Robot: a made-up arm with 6 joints.
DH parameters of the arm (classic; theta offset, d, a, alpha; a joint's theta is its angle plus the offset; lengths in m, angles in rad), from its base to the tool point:
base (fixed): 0.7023 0 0.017 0
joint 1: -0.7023 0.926 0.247 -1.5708
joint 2: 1.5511 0 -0.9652 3.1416
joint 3: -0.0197 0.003 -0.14 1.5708
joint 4: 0 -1.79 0.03 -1.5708
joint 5: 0 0.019 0.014 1.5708
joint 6: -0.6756 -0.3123 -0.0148 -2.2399
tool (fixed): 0.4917 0.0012 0 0
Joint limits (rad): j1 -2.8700..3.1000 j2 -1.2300..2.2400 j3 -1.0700..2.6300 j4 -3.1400..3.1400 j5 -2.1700..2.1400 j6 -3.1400..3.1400
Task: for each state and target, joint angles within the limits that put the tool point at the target. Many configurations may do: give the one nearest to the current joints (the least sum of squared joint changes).
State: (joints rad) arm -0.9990 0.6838 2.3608 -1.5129 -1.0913 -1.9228
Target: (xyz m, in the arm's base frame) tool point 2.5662 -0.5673 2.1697
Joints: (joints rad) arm -0.3515 1.5170 2.1746 -1.4726 -1.4067 -1.9279
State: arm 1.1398 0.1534 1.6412 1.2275 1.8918 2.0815
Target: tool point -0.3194 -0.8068 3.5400
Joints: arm 1.4659 -0.2372 1.6651 1.1473 1.3622 2.1054
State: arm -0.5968 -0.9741 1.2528 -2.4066 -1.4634 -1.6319
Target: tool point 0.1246 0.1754 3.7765
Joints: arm -0.6230 -0.3080 1.0262 -2.5665 -1.1467 -1.6270
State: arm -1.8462 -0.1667 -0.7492 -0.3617 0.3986 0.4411
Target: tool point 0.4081 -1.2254 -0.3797
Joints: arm -1.2277 0.7057 -0.7433 -0.3357 0.2814 0.4463
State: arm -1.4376 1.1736 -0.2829 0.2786 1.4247 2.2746
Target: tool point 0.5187 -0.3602 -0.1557
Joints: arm -0.8806 0.9500 -1.0700 0.6607 1.9947 2.2491
